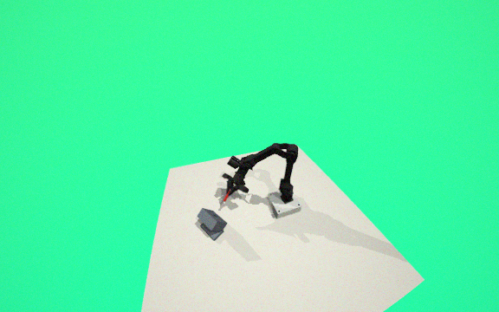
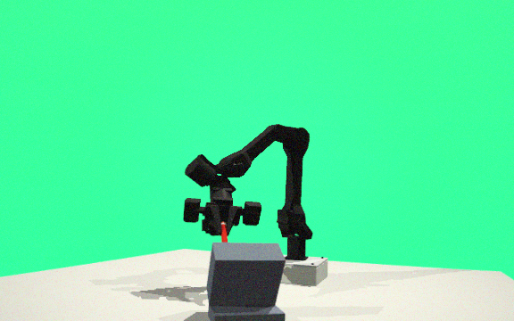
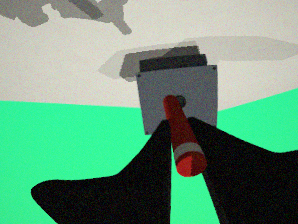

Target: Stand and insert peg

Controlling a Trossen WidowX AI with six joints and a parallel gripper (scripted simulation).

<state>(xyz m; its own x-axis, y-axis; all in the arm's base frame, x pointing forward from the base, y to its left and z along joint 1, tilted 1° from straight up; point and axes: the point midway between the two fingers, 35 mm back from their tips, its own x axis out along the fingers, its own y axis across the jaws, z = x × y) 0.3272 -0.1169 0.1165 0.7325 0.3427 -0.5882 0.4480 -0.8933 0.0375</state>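
Right now my gripper tip is 120 mm short of the grey sloped panel, 90 mm to the right of it and 60 mm above it. From my gripper tip the other things lie so: red peg 10 mm behind, 10 mm to the right, 10 mm above.
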